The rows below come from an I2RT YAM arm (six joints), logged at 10 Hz.
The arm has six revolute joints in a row. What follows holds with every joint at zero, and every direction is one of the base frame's. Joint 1 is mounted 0.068 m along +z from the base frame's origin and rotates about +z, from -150 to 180 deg. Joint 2 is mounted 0.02 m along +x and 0.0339 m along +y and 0.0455 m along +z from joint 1 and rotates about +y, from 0 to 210 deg. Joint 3 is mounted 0.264 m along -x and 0.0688 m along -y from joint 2 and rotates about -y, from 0 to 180 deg. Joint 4 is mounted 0.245 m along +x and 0.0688 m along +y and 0.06 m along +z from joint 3 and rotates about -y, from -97 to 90 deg. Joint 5 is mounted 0.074 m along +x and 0.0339 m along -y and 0.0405 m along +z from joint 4 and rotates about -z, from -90 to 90 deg. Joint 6 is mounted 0.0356 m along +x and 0.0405 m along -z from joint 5 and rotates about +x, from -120 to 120 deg. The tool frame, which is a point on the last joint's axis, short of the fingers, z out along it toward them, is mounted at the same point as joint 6; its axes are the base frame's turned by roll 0, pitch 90 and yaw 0 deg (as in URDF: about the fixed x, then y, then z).
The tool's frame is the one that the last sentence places.
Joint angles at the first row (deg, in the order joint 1, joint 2, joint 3, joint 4, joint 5, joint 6):
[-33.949, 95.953, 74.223, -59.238, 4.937, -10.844]
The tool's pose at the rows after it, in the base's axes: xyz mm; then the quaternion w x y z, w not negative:
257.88 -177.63 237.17 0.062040 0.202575 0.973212 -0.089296
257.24 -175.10 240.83 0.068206 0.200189 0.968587 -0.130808
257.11 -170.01 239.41 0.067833 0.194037 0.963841 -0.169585
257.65 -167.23 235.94 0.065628 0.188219 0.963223 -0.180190
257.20 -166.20 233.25 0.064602 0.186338 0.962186 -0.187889
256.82 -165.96 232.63 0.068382 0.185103 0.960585 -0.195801
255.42 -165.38 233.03 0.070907 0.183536 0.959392 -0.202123
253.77 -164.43 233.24 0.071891 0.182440 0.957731 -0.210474
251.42 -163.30 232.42 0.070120 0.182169 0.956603 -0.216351
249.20 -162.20 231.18 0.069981 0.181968 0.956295 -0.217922
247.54 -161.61 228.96 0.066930 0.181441 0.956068 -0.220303
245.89 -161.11 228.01 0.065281 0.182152 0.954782 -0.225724
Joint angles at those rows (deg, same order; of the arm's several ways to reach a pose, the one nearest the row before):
[-33.789, 94.989, 73.983, -58.496, 6.794, -10.897]
[-32.984, 93.532, 72.942, -56.472, 11.072, -10.888]
[-31.711, 92.375, 71.100, -54.250, 15.448, -10.920]
[-31.072, 92.197, 70.050, -53.208, 16.753, -11.126]
[-30.850, 92.013, 69.180, -52.308, 17.652, -11.249]
[-30.770, 91.651, 68.544, -51.246, 18.351, -11.499]
[-30.750, 91.097, 67.971, -50.622, 18.908, -11.813]
[-30.659, 90.502, 67.314, -50.053, 19.774, -12.030]
[-30.622, 89.950, 66.526, -49.731, 20.487, -12.124]
[-30.639, 89.437, 65.713, -49.357, 20.654, -12.196]
[-30.663, 89.231, 65.004, -49.054, 21.023, -12.295]
[-30.668, 88.893, 64.410, -48.723, 21.689, -12.306]

